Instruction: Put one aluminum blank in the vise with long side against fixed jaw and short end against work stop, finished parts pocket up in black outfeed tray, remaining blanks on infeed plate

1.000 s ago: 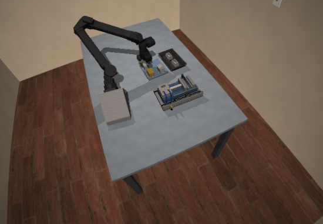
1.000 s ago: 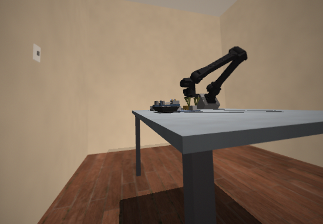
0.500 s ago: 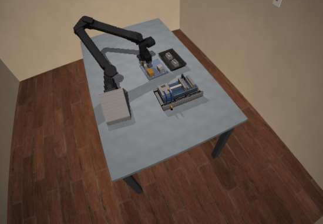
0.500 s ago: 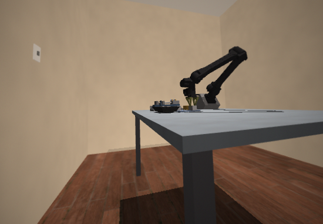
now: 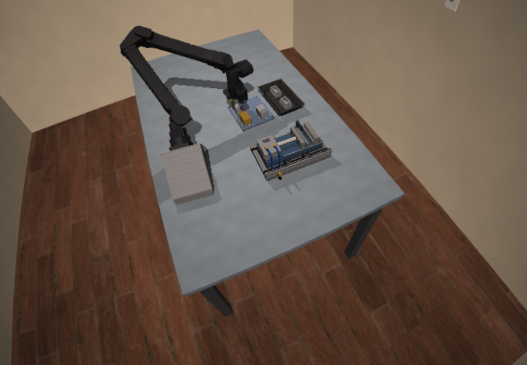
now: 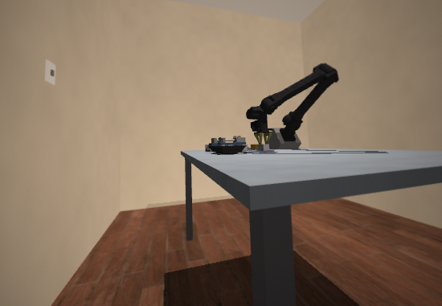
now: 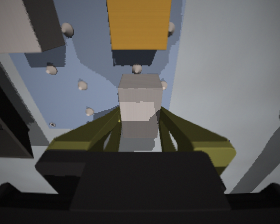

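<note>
Now: the yellow brass blank 9 cm to the right of my hand, 2 cm below it and 2 cm ahead of it. The rest, counted from my hand: blue vise base: 33 cm to the right, 16 cm ahead.
</note>
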